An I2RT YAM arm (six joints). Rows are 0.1 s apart.
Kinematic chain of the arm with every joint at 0, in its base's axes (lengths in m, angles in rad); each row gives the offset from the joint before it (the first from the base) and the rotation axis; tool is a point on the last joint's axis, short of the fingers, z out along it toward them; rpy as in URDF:
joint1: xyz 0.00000 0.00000 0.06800 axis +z
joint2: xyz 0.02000 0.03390 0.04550 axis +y
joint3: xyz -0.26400 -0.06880 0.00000 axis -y
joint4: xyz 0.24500 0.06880 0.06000 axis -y
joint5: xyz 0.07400 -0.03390 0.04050 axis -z
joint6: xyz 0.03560 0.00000 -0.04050 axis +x
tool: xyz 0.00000 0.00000 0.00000 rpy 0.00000 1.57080 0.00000
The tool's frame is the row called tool.
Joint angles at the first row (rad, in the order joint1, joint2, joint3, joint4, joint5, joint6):
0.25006 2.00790 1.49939 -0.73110 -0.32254 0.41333
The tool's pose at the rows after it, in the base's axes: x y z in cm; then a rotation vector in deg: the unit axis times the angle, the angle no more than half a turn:
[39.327 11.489 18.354 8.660 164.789 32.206]
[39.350 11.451 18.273 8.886 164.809 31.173]
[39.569 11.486 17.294 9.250 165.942 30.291]
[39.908 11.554 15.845 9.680 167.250 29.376]
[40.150 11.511 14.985 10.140 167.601 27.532]
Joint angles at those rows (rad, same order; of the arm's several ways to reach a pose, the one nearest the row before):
0.25883 2.00788 1.49976 -0.73683 -0.29659 0.41295
0.25884 2.00942 1.49939 -0.73645 -0.28401 0.41334
0.25884 2.03499 1.49980 -0.73187 -0.27752 0.41295
0.25884 2.07276 1.49979 -0.71774 -0.27142 0.41295
0.25805 2.09450 1.49903 -0.70402 -0.25082 0.41332

